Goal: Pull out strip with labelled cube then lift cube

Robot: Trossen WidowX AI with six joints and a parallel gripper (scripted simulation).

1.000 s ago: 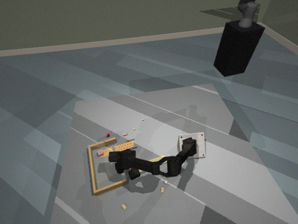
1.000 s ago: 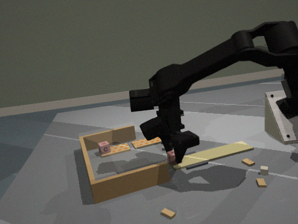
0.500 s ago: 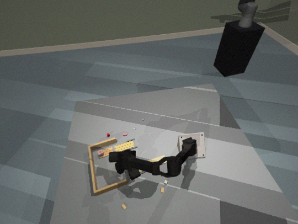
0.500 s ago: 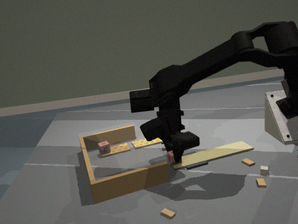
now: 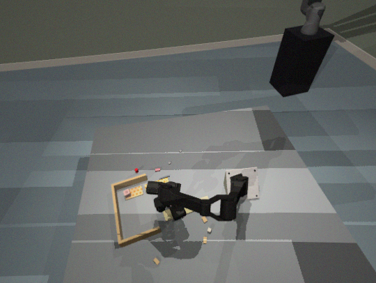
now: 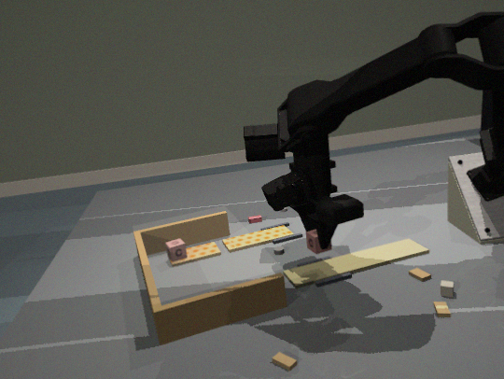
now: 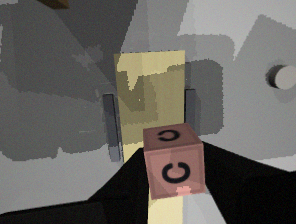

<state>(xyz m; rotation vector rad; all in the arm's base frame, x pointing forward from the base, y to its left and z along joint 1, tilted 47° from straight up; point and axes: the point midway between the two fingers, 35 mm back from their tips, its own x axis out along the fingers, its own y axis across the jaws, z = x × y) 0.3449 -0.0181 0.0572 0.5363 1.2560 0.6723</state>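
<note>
Now: gripper tip 100 mm to the left of the grey disc, 40 mm short of it and 40 mm above it. The rest, counted from my gripper tip: white cube: 140 mm to the left, 140 mm behind, 40 mm below; then pink block: 280 mm to the right, 50 mm ahead, 40 mm below.
</note>
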